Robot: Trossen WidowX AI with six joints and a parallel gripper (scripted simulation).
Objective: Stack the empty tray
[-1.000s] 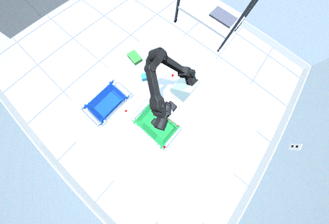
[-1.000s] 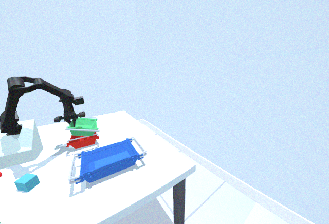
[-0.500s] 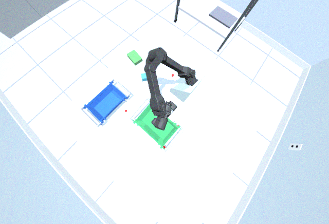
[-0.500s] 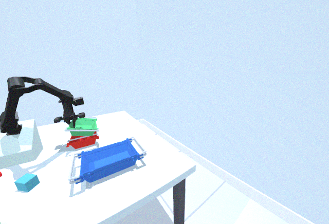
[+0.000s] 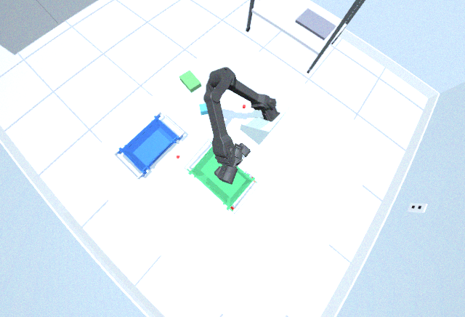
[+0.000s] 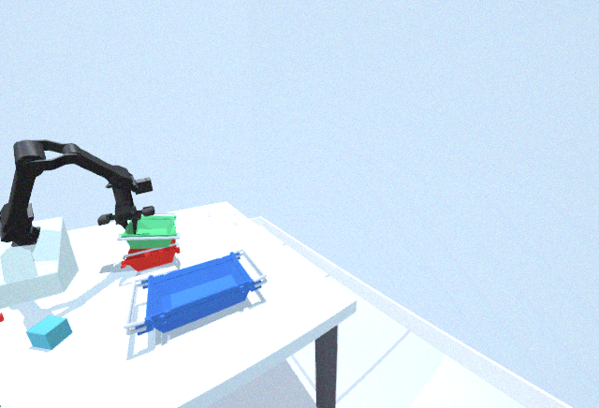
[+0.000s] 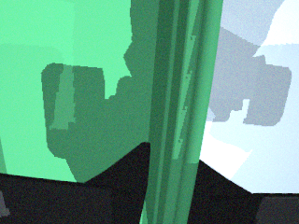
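The green tray lies 70 mm ahead of my gripper tip and 20 mm above it. The rest, counted from my gripper tip: green block: 560 mm to the right, 200 mm behind, 90 mm below; then cyan block: 350 mm to the right, 140 mm behind, 80 mm below.
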